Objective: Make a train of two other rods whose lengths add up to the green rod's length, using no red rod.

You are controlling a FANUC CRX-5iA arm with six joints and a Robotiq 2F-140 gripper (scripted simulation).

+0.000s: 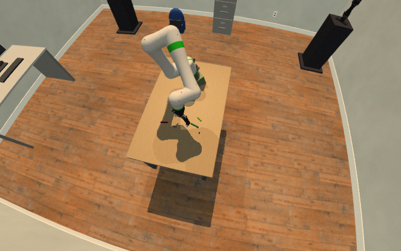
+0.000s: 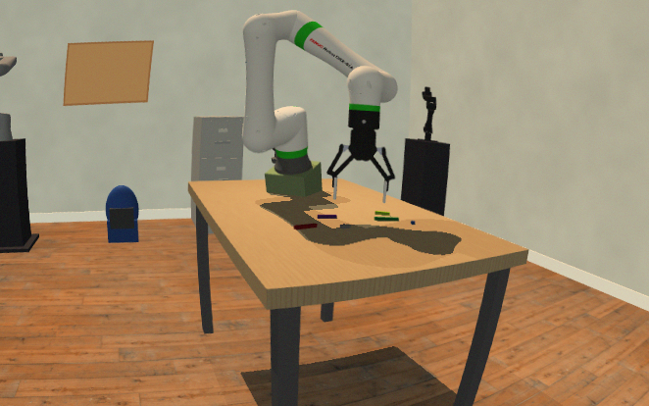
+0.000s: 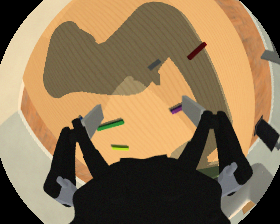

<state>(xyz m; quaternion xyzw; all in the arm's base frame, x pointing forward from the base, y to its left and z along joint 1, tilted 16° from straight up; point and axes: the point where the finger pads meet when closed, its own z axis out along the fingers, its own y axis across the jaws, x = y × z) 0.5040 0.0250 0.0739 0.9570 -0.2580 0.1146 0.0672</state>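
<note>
My hand is 70 mm above the grey rod, 60 mm to the left of it and 40 mm short of it. The rest, counted from my hand: purple rod 80 mm behind, 70 mm below, 60 mm to the right; then lime rod 140 mm to the left, 80 mm behind, 70 mm below; then green rod 110 mm to the left, 70 mm below, 10 mm behind.
</note>
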